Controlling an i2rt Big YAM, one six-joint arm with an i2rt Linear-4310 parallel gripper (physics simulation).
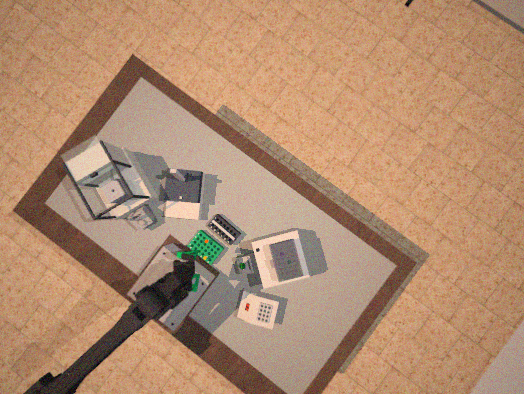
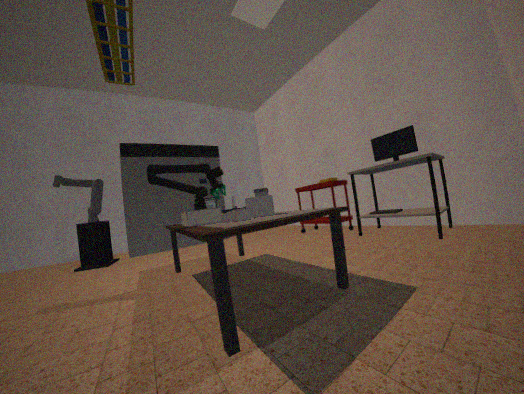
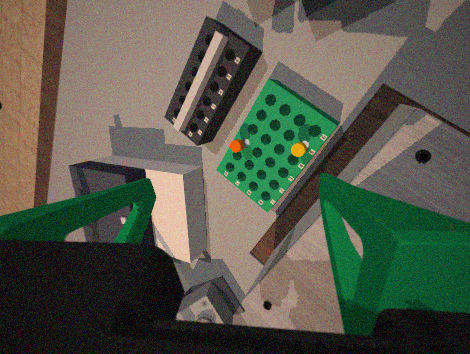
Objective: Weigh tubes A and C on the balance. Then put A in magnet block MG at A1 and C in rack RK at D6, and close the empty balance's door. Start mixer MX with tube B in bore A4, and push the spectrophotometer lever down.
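Places are measured from the arm's base along level axes (x back, y up, z left), in centimetres.
Pixels of known places: gripper, fingertip midpoint: (image 1: 197, 262) (image 2: 222, 197) (image 3: 231, 185); arm's base at its link origin: (image 2: 200, 209).
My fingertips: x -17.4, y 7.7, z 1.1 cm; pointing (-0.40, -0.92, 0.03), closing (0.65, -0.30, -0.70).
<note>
Ahead of a thing's pixels: the offset from my fingertips to its top centre. "pt": to the spot under its first point.
My gripper (image 1: 190, 269) (image 2: 218, 191) (image 3: 231, 185) is open and empty, above the front side of the green rack {dx -1.6, dy -14.8, dz +3.1 cm} (image 1: 206, 247) (image 3: 274, 125). An orange-capped tube {dx -4.2, dy -12.4, dz +4.5 cm} (image 1: 206, 241) (image 3: 236, 146) and a yellow-capped tube {dx +0.7, dy -12.4, dz -0.2 cm} (image 1: 205, 258) (image 3: 298, 149) stand in the rack near opposite long edges; their letters are not readable. The black magnet block {dx -12.5, dy -13.0, dz +3.5 cm} (image 1: 217, 233) (image 3: 239, 65) with a white bar lies beside the rack. The glass-walled balance {pt dx +5.3, dy +3.1, dz +54.9 cm} (image 1: 86, 159) stands at the left; I cannot tell how its door stands. A white unit with red marks and a dot grid {dx -1.9, dy -10.8, dz -30.2 cm} (image 1: 258, 310) stands to the right; its bores are too small to read.
A box with a dark recess {dx -9.8, dy -7.6, dz +25.6 cm} (image 1: 183, 210) (image 3: 170, 210) stands between balance and rack. A small grey device {pt dx +9.0, dy -10.6, dz +29.4 cm} (image 1: 141, 217) (image 3: 202, 305) stands by the balance. A large white instrument {dx -19.3, dy +1.2, dz -17.8 cm} (image 1: 262, 267) and small dark device with a green spot {pt dx -9.5, dy -10.7, dz -13.1 cm} (image 1: 243, 266) stand right. The arm's base plate (image 1: 172, 315) lies in front.
</note>
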